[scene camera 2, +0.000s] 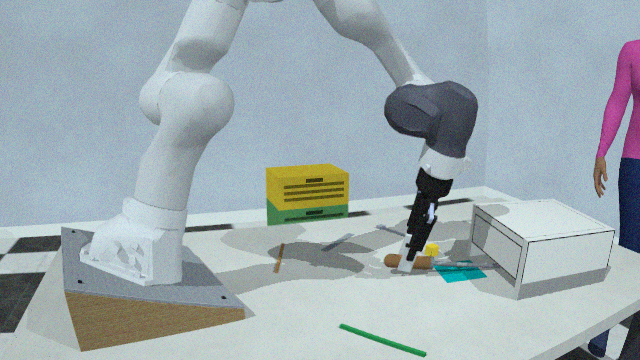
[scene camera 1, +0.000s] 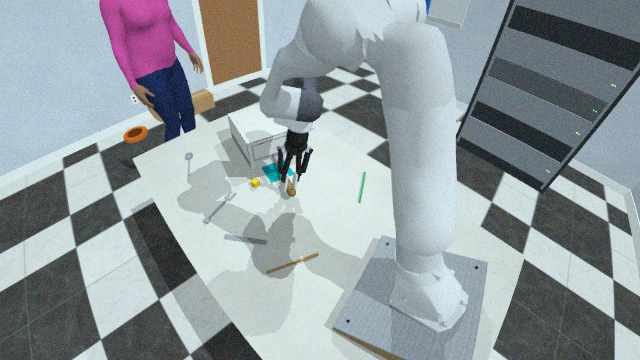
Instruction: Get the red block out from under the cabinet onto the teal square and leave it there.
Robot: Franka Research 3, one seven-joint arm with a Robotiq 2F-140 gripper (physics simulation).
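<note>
The white cabinet stands on the table. The teal square lies in front of it. My gripper is shut on the brown handle of a tool, low at the table on the robot's side of the square. In scene camera 2 the tool's thin metal shaft runs from the handle across the square towards the cabinet's underside; its far end is hidden. The red block does not show in either view.
A small yellow block lies close beside the tool and square. A wrench-like tool, a grey bar, a brown stick, a green stick and a spoon-like tool lie around.
</note>
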